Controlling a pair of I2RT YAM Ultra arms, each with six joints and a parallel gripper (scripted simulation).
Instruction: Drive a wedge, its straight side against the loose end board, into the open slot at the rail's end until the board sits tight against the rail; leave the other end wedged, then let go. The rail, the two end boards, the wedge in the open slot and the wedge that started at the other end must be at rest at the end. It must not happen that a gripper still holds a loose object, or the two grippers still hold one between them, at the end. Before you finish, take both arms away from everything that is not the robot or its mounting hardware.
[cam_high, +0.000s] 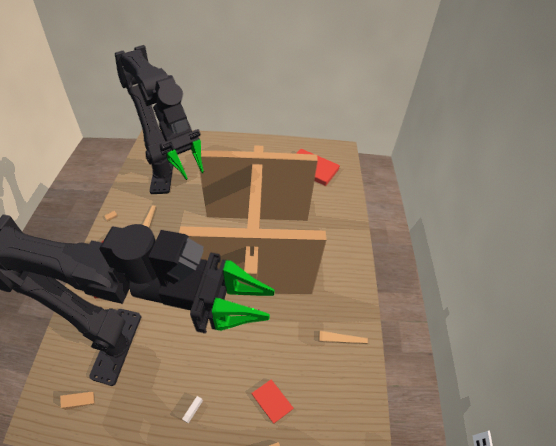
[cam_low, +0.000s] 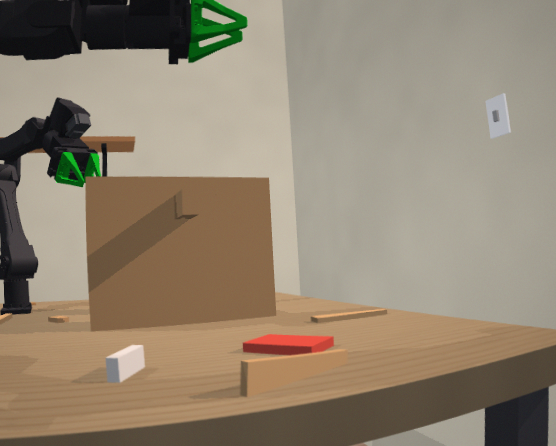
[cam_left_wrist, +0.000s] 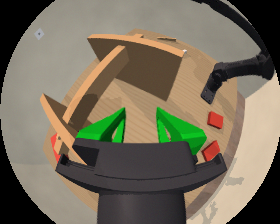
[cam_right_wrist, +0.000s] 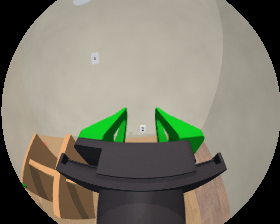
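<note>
The light wooden rail lies 15 cm ahead of my left hand, 3 cm to the right of it and 7 cm below it. Round my left hand: white block: 2 cm ahead, 50 cm to the right, 26 cm below.
</note>
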